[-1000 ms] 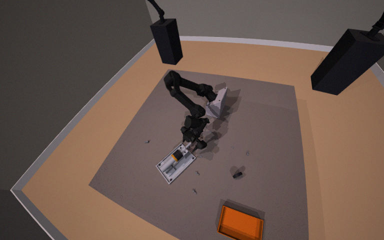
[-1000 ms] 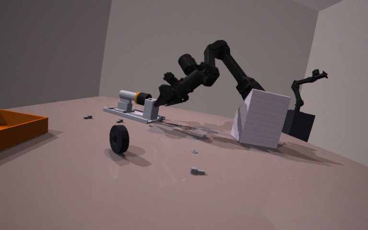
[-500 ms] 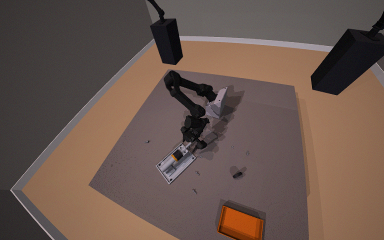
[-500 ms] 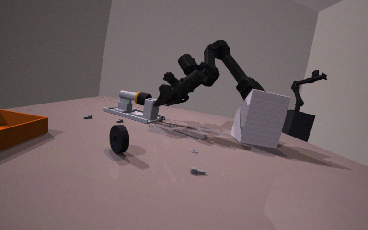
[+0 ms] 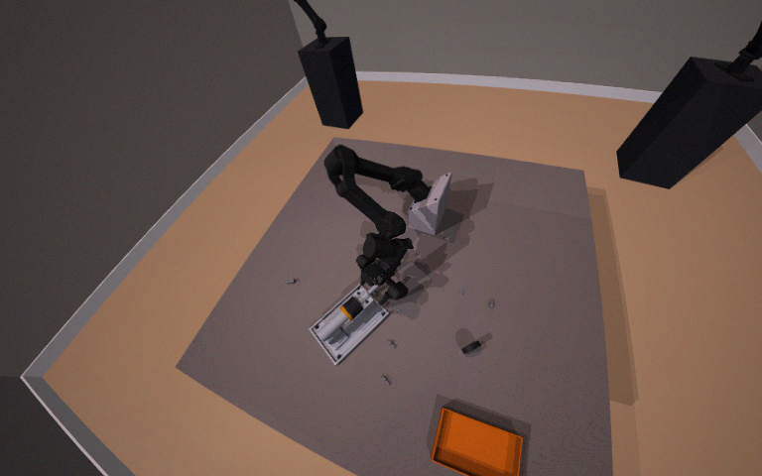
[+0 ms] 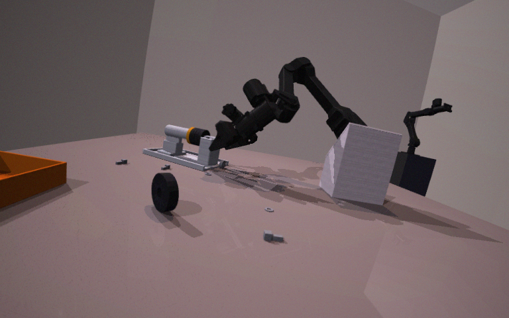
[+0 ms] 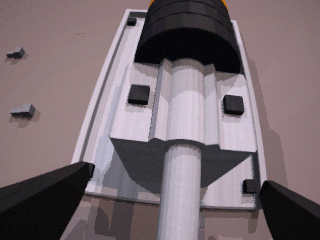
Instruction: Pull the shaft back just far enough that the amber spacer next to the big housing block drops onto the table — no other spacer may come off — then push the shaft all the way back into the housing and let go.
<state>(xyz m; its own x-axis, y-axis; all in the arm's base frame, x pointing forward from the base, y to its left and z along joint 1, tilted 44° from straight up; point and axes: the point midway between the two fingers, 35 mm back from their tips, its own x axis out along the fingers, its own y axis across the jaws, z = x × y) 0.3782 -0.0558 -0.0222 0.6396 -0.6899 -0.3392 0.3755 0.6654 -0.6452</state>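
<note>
My gripper tip is now 6 cm short of the thin grey shaft, 2 cm to the left of it and 2 cm below it. Also, from my gripper tip: orange tray 42 cm to the left, 25 cm ahead, 5 cm below; then amber spacer 9 cm ahead, 3 cm to the right, 2 cm above.
</note>
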